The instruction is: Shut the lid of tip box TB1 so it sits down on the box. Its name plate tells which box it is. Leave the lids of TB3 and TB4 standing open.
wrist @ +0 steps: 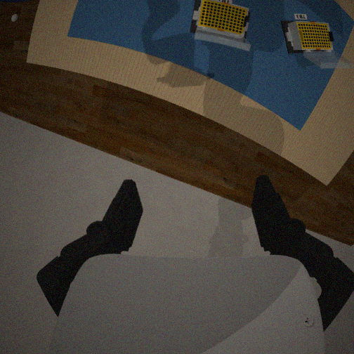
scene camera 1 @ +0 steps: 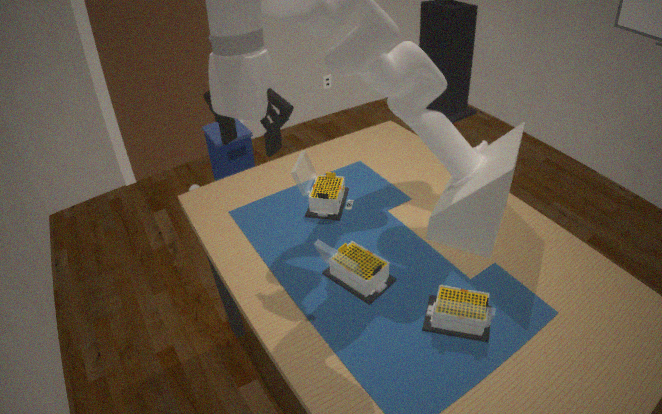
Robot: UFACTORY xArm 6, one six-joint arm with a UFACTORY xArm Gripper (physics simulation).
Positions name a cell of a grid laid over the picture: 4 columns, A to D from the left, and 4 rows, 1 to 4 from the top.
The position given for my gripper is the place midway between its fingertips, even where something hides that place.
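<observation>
There is a blue mat (scene camera 1: C4) here, and the wrist view shows me the mat (wrist: D1) too. I also see a clear lid (scene camera 1: C3), another clear lid (scene camera 1: B2) and yet another clear lid (scene camera 1: C4). My own gripper (wrist: C3) is in sight as well.
</observation>
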